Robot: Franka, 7 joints.
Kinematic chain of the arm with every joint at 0, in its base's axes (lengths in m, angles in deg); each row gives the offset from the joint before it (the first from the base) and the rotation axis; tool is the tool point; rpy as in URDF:
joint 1: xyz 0 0 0.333 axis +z
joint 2: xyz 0 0 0 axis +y
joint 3: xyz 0 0 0.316 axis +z
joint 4: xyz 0.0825 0 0 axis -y
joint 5: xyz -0.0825 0 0.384 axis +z
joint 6: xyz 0 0 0 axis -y
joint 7: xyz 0.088 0 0 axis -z
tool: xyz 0 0 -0.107 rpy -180 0 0
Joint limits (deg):
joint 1: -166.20..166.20
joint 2: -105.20..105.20
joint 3: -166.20..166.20
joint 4: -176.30..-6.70
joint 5: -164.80..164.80
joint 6: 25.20..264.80
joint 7: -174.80..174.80
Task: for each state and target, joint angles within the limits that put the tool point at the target. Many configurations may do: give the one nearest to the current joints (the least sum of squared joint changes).
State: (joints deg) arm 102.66 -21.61 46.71 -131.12 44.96 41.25 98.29
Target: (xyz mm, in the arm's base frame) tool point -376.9 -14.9 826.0
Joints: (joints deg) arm 105.58 -32.33 33.82 -84.03 59.03 59.39 98.29
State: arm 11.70 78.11 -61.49 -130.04 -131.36 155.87 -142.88
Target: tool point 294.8 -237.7 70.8
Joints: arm 33.55 59.85 -57.05 -137.87 -132.41 164.83 -142.88
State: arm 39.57 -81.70 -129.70 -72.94 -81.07 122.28 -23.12
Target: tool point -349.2 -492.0 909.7
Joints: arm 26.97 -24.62 -123.02 -41.98 -82.54 117.76 -23.12
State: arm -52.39 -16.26 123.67 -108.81 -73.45 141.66 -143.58
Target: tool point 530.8 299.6 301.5
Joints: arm -90.11 -38.33 115.77 -115.91 -73.46 140.33 -143.58
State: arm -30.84 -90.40 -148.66 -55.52 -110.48 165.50 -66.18
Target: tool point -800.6 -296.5 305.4
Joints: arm 7.92 -78.83 -137.39 -28.70 -107.78 143.74 -66.18
